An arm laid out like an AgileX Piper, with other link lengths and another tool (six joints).
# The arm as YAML. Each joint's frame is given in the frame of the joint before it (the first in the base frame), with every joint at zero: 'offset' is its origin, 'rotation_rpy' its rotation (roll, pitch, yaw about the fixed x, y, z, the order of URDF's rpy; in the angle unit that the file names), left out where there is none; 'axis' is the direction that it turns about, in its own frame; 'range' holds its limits. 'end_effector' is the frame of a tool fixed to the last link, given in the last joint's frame.
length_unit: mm
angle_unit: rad
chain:
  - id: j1
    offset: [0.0, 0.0, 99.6]
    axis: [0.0, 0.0, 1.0]
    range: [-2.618, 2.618]
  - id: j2
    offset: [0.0, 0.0, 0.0]
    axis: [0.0, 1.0, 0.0]
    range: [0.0, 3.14]
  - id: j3
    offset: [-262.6, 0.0, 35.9]
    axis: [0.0, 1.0, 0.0]
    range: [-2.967, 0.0]
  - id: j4
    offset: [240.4, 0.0, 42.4]
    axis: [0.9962, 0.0, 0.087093]
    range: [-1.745, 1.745]
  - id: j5
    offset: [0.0, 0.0, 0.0]
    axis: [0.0, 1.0, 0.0]
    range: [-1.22, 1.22]
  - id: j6
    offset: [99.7, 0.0, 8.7]
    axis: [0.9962, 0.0, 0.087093]
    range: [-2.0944, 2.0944]
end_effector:
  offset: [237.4, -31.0, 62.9]
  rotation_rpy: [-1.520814, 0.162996, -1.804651]
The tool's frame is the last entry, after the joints.
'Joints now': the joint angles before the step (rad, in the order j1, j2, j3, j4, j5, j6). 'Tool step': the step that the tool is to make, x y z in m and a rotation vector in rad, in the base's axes. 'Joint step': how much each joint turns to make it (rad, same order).
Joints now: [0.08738 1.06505 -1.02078 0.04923 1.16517 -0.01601]
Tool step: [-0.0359 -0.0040 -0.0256 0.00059 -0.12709 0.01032]
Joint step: [-0.00055 -0.31846 0.35664 -0.00002 -0.16409 -0.02173]
